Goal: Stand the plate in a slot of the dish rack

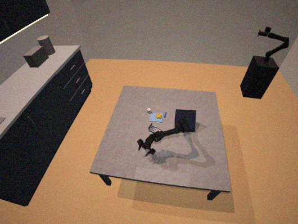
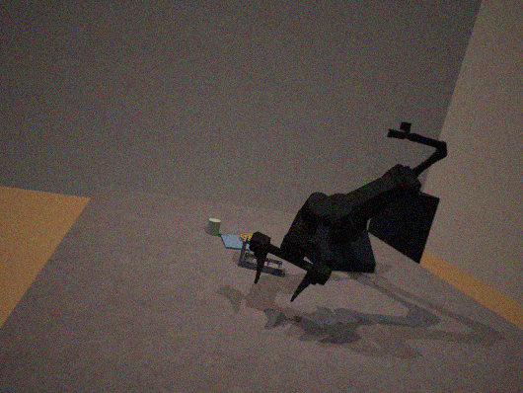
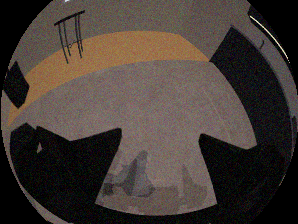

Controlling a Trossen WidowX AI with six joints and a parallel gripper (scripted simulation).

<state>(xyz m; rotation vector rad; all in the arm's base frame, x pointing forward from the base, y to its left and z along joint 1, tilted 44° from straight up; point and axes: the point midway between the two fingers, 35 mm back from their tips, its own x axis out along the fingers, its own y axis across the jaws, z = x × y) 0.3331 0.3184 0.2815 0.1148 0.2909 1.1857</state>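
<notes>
Now: the yellow plate 70 mm behind my gripper tip, 540 mm to the right of it and 70 mm below it. Also, from my gripper tip: light blue mat (40 mm behind, 530 mm to the right, 90 mm below); then grey dish rack (70 mm behind, 340 mm to the right, 70 mm below); then blue spoon (140 mm behind, 580 mm to the right, 80 mm below).
</notes>
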